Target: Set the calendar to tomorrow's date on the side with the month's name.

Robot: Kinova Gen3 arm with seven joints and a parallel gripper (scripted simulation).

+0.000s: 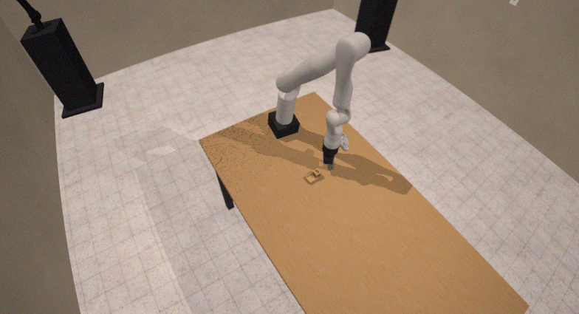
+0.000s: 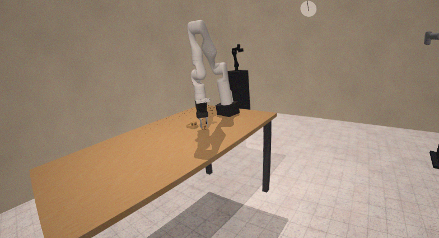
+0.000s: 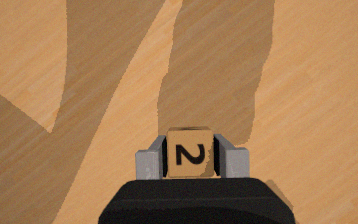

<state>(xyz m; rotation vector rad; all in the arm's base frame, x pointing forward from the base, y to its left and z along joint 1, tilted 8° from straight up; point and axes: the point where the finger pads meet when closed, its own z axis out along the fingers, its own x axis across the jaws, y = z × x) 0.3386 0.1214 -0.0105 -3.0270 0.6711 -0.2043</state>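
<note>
Right now my hand is 10 mm above the wooden date cube. Round my hand: wooden tray 20 mm ahead, 110 mm to the right, 20 mm below.
</note>
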